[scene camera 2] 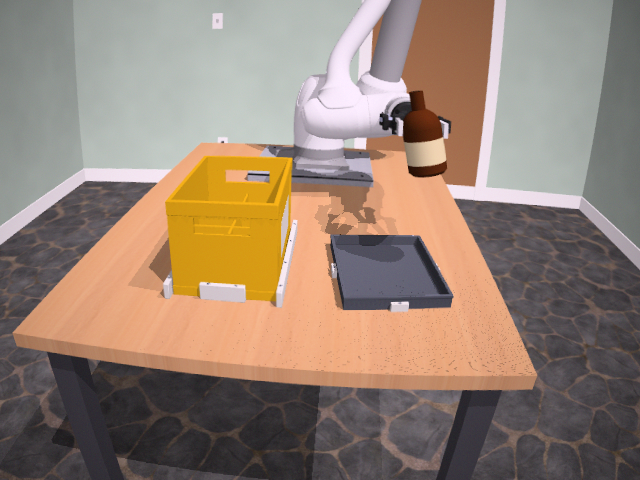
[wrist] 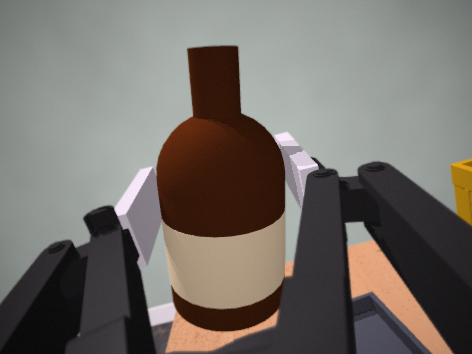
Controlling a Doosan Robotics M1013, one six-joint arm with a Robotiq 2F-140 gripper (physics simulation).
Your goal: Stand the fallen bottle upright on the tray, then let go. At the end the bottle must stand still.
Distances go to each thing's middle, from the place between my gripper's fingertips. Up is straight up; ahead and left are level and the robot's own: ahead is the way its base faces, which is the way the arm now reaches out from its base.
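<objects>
The dark grey tray (scene camera 2: 372,270) is 3 cm ahead of my hand, 5 cm to the right of it and 26 cm below it. Going by their middles, of the things named here the brown bottle (scene camera 2: 423,139) is the nearest to my hand; the bottle sits 1 cm behind my hand and 1 cm below it. The tall yellow crate (scene camera 2: 225,232) stands 34 cm to the right of my hand and 19 cm below it.
</objects>
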